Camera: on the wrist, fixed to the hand. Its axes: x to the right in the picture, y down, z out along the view.
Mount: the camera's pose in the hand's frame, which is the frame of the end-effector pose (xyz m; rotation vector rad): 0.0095 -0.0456 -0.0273 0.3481 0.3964 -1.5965
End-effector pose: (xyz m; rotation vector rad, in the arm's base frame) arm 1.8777 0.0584 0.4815 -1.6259 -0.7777 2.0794
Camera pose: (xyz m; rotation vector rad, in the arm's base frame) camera 1.9001 0.1044 0.4986 -0.6256 -0.9610 0.6419
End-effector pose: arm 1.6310 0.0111 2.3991 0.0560 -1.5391 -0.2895
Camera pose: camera 1.6512 -0.0389 2.3975 1.5477 -0.8233 -1.1540
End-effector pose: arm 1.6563 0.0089 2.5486 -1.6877 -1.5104 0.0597
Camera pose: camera 1.6375 -0.0020 2.5980 0.0926 -1.9306 -0.7453
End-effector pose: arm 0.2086 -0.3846 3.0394 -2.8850 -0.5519 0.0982
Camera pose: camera 0.2039 -0.3446 3.0754 -1.3697 -2.1313 -0.5166
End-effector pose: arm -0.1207 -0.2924 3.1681 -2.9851 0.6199 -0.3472
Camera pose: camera -0.1011 -0.2551 3.2019 -2.3194 -1.7089 -0.9184
